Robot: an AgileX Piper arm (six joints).
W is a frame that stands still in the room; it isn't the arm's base.
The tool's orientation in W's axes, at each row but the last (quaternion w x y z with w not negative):
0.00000, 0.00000, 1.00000, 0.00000
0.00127, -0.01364, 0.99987, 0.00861
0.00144, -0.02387, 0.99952, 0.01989
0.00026, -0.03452, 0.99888, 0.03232
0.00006, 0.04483, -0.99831, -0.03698
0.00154, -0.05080, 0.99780, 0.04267
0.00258, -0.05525, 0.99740, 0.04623
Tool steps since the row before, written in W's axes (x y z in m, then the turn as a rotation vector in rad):
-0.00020, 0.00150, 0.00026, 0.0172, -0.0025, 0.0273
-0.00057, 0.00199, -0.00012, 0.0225, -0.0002, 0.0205
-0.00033, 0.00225, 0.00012, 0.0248, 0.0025, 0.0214
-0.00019, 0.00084, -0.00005, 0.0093, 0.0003, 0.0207
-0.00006, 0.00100, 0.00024, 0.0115, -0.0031, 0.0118
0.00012, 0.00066, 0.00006, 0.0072, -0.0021, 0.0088
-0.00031, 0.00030, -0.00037, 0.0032, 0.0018, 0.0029
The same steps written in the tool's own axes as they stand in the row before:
0.00020, 0.00150, -0.00026, -0.0172, -0.0025, -0.0273
0.00052, 0.00200, 0.00015, -0.0225, -0.0005, -0.0204
0.00022, 0.00227, -0.00003, -0.0250, 0.0022, -0.0212
0.00013, 0.00085, 0.00010, -0.0094, 0.0010, -0.0207
-0.00003, 0.00102, -0.00017, -0.0112, -0.0032, -0.0120
-0.00019, 0.00065, 0.00000, -0.0070, -0.0021, -0.0090
0.00028, 0.00030, 0.00040, -0.0034, 0.0017, -0.0027

